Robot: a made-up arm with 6 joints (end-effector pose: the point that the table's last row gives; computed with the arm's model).
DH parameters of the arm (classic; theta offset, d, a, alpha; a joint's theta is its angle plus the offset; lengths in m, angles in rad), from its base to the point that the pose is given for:
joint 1: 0 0.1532 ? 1.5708
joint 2: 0 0.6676 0.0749 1.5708
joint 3: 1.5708 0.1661 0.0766 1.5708
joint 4: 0 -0.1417 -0.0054 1.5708
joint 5: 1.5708 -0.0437 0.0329 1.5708
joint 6: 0 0.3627 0.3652 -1.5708
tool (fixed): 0 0.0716 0 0
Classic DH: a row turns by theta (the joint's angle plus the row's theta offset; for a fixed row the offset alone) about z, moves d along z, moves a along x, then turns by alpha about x.
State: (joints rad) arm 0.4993 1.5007 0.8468 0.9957 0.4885 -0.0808
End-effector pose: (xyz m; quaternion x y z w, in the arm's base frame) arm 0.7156 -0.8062 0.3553 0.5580 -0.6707 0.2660 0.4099
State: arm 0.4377 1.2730 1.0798 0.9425 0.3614 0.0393
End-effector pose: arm 0.6901 -0.8779 0.1081 0.6105 -0.6287 0.0470 0.4794
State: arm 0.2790 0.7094 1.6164 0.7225 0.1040 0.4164
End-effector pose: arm 0.0900 -0.8895 -0.2742 0.4006 -0.5392 -0.5354 0.5120
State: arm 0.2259 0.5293 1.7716 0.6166 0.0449 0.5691
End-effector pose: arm -0.1461 -0.7975 -0.2288 0.2305 -0.5045 -0.6777 0.4828
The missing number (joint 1, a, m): -0.0454
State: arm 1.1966 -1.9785 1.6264 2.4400 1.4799 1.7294
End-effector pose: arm 0.6477 -0.7255 0.4502 0.4770 -0.7509 0.2499 0.3824
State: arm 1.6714 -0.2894 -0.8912 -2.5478 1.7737 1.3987
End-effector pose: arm 0.4897 0.0436 -0.3759 0.4733 0.0601 -0.7631 0.4358
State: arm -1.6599 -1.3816 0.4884 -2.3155 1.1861 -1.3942
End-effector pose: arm -1.1250 0.0433 0.0469 0.0494 -0.7870 -0.5330 0.3068
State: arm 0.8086 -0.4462 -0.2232 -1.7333 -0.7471 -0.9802
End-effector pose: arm 0.7799 -0.6355 0.4697 -0.6124 -0.1094 -0.0347 0.7822
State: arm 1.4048 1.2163 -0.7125 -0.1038 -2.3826 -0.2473
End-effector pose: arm 1.1753 -0.1604 -0.2848 0.6082 0.0457 -0.0535 0.7906
